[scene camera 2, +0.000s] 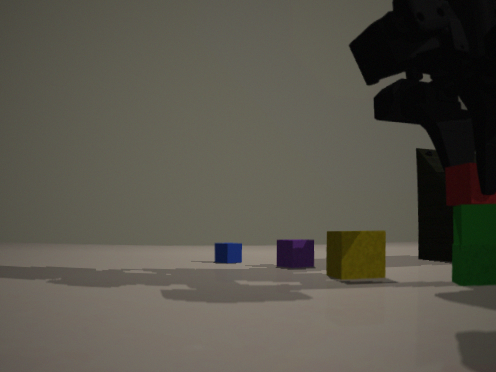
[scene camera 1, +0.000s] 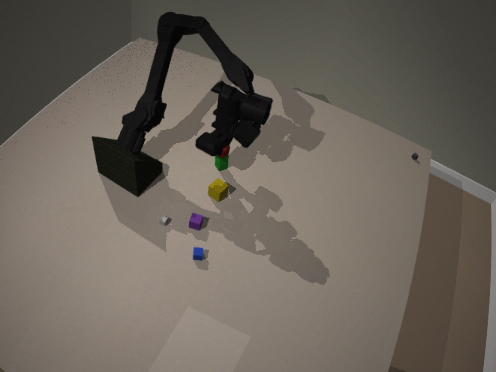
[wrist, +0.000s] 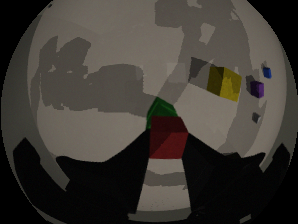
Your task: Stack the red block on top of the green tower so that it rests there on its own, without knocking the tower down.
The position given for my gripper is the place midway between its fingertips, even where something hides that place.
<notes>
My gripper (scene camera 2: 474,196) carries a red block. Also in view: a yellow block (scene camera 2: 350,254) and a purple block (scene camera 2: 299,253).
The yellow block is seen too in the wrist view (wrist: 225,83). My gripper shows as well in scene camera 1 (scene camera 1: 222,151) and in the wrist view (wrist: 165,133).
</notes>
